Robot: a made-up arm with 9 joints.
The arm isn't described. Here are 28 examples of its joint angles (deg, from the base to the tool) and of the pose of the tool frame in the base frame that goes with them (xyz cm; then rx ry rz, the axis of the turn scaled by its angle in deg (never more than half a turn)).
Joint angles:
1: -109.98 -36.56 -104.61 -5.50 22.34 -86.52 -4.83 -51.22 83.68
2: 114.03 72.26 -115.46 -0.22 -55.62 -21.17 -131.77 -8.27 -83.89
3: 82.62 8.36 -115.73 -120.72 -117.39 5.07 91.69 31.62 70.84
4: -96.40 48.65 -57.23 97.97 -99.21 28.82 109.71 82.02 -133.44
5: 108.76 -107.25 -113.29 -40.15 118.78 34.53 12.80 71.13 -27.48
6: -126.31 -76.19 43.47 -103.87 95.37 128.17 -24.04 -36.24 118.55
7: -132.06 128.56 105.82 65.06 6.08 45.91 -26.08 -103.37 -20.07
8: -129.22 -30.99 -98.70 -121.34 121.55 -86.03 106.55 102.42 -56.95
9: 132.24 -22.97 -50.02 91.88 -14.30 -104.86 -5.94 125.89 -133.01
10: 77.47 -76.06 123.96 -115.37 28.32 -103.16 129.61 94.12 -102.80
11: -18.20 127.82 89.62 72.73 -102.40 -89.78 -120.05 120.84 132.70
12: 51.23 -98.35 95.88 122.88 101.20 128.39 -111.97 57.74 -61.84
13: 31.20 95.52 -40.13 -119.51 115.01 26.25 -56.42 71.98 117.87
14: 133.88 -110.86 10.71 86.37 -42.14 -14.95 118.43 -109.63 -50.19
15: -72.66 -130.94 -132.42 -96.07 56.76 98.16 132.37 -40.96 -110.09
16: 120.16 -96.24 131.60 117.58 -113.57 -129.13 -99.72 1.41 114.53
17: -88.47 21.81 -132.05 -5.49 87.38 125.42 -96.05 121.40 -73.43
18: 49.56 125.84 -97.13 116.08 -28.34 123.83 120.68 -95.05 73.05
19: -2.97 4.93 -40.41 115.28 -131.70 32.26 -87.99 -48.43 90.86
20: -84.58 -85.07 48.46 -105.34 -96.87 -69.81 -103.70 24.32 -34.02
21: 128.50 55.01 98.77 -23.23 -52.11 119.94 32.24 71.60 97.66
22: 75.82 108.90 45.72 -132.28 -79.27 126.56 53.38 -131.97 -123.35
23: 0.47 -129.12 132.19 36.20 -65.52 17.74 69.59 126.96 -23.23
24: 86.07 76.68 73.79 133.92 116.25 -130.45 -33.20 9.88 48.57
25: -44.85 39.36 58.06 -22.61 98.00 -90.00 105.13 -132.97 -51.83
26: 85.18 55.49 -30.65 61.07 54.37 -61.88 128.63 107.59 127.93
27: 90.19 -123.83 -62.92 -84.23 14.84 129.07 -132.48 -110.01 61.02
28: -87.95 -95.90 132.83 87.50 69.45 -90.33 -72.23 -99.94 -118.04
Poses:
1: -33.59 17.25 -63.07 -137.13 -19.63 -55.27
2: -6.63 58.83 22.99 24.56 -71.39 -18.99
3: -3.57 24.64 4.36 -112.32 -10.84 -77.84
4: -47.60 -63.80 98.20 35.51 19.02 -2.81
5: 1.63 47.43 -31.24 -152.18 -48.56 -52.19
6: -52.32 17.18 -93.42 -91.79 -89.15 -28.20
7: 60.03 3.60 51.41 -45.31 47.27 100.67
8: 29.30 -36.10 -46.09 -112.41 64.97 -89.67
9: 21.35 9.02 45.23 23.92 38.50 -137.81
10: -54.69 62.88 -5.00 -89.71 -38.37 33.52
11: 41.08 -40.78 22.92 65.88 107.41 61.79
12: -44.16 51.56 -22.82 -114.86 34.54 -11.17
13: -11.02 76.09 43.77 -87.85 70.36 37.96
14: 64.61 12.67 -46.28 19.11 120.46 -68.78
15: 38.34 -1.63 -108.81 -106.54 130.61 -39.46
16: 86.67 -4.55 3.06 62.99 -36.48 144.08
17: -20.34 59.41 17.97 -148.97 84.12 -33.56
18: -1.33 -1.20 31.10 88.23 -39.49 -61.62
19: 51.83 -26.54 -39.50 128.92 85.61 56.43
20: -17.33 -22.97 49.20 117.69 34.77 -117.25
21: 3.14 -0.40 57.48 28.93 -46.79 -33.97
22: 14.33 -126.32 25.98 25.94 -54.97 97.63
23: -5.54 23.73 10.80 -25.44 47.97 49.44
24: -30.29 -62.49 115.03 82.49 62.16 -125.79
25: -103.19 -31.01 28.85 8.42 -55.56 46.74
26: 35.49 35.42 17.12 108.54 -84.27 -33.65
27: -38.76 5.26 -27.05 75.36 -83.99 -74.44
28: -13.79 -48.84 -42.98 -108.99 -39.75 30.98
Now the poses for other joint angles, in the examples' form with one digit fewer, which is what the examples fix.
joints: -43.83 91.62 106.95 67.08 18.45 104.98 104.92 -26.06 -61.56
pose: 0.4 57.4 -44.7 -118.4 -11.9 -57.3
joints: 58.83 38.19 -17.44 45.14 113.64 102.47 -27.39 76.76 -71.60
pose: 20.3 -39.5 31.4 80.1 104.7 70.4
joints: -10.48 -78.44 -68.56 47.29 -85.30 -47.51 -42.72 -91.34 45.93
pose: 98.6 -39.8 -35.0 29.9 110.9 84.9
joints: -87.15 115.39 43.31 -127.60 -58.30 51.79 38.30 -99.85 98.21
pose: -78.7 66.1 -30.0 -126.9 -19.2 -58.2
